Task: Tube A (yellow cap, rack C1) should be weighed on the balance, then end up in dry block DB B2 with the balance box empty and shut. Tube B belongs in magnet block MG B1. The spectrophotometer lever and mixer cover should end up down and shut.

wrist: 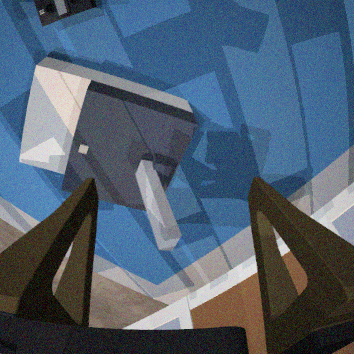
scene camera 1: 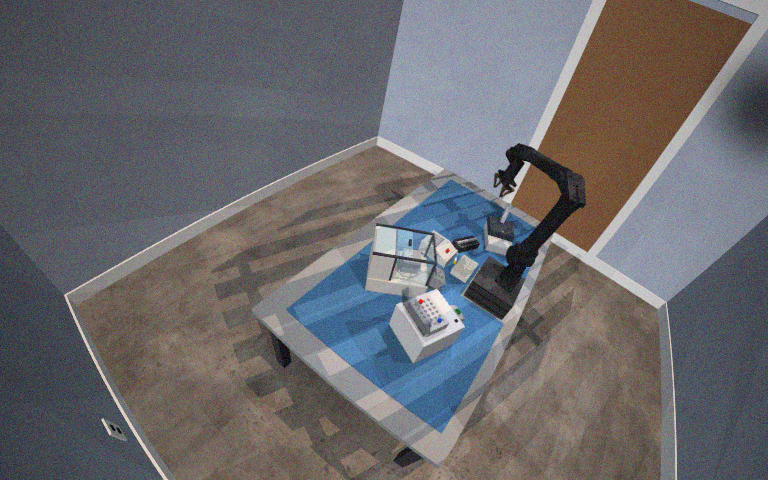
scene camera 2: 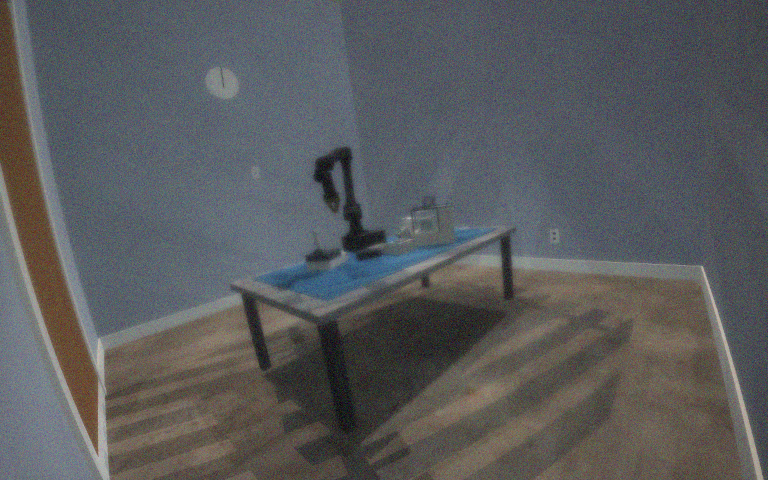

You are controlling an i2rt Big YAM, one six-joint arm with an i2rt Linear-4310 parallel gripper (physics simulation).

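Observation:
My gripper (scene camera 1: 498,191) (scene camera 2: 335,208) (wrist: 173,187) is open and empty, high above the spectrophotometer. The spectrophotometer (scene camera 1: 499,233) (scene camera 2: 322,259) (wrist: 125,145) has a white base and dark top. Its pale lever (scene camera 1: 505,213) (scene camera 2: 315,241) (wrist: 158,207) sticks up and shows between the fingers in the wrist view. The black magnet block (scene camera 1: 466,243) (wrist: 65,7) is beyond it. A yellow cap (scene camera 1: 454,261) shows between the white rack (scene camera 1: 464,268) and the dry block (scene camera 1: 444,249). The balance box (scene camera 1: 372,272) has dark-edged clear panels; its door state is unclear. Tube B cannot be made out.
A large white machine (scene camera 1: 421,344), with a holed block bearing red and blue spots and a green button on its side, stands near the arm's base (scene camera 1: 491,288). A small grey device (scene camera 1: 436,279) is beside the balance. The mixer cover's state is unclear.

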